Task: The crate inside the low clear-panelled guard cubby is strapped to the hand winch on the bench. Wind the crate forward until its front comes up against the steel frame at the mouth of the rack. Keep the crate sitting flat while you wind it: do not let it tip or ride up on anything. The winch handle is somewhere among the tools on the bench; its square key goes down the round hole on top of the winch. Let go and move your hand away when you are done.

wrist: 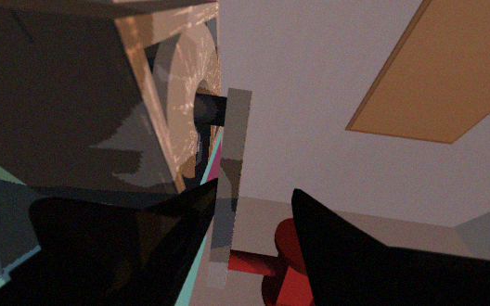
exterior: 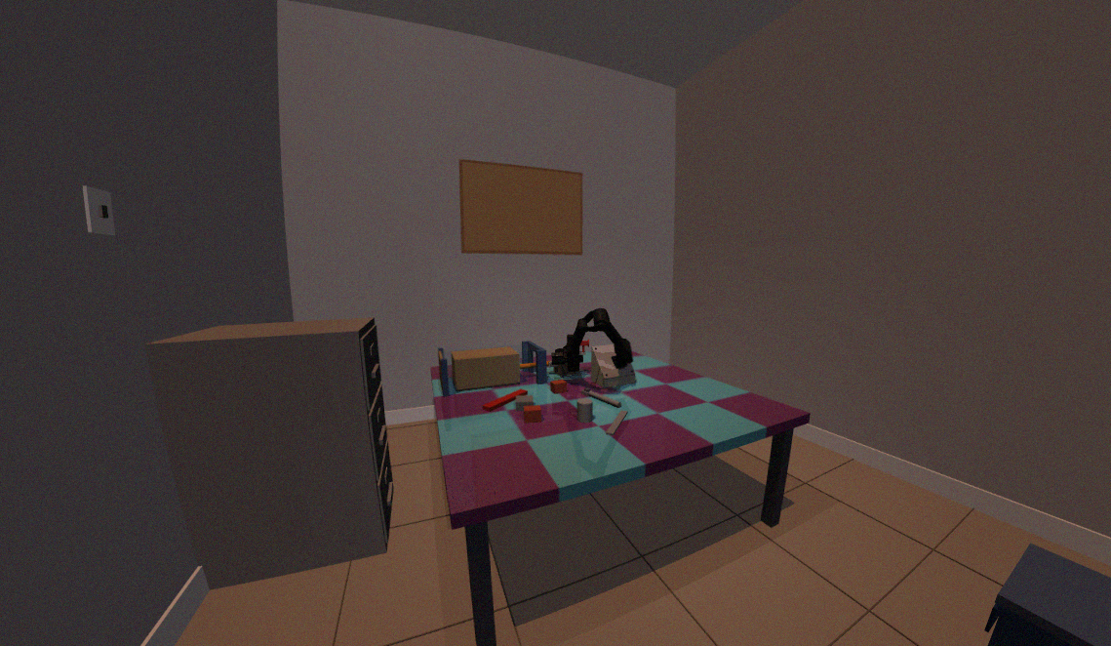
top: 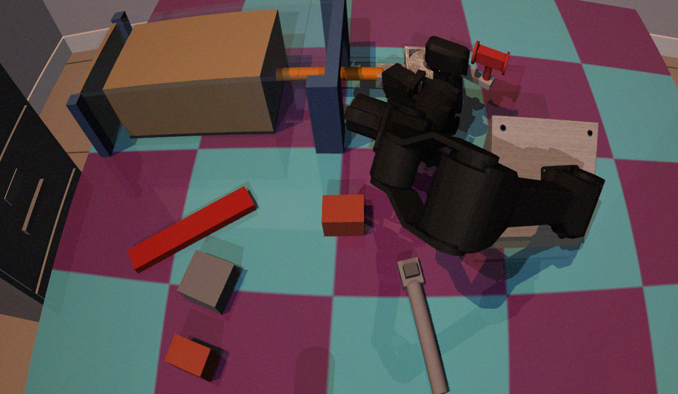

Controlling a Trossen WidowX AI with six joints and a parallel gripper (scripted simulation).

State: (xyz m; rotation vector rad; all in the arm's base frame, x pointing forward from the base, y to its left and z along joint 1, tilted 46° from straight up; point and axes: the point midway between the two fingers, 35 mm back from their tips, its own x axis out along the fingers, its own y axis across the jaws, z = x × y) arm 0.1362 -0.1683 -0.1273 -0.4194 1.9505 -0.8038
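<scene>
My gripper tip is 1 cm to the right of the grey crank handle, 1 cm past it and 1 cm above it. The rest, counted from my gripper tip: blue steel frame 20 cm ahead, 3 cm to the right, 2 cm below; red knob 4 cm to the left, 4 cm behind, 2 cm above; grey winch 10 cm below, 3 cm to the right, 3 cm ahead.
</scene>
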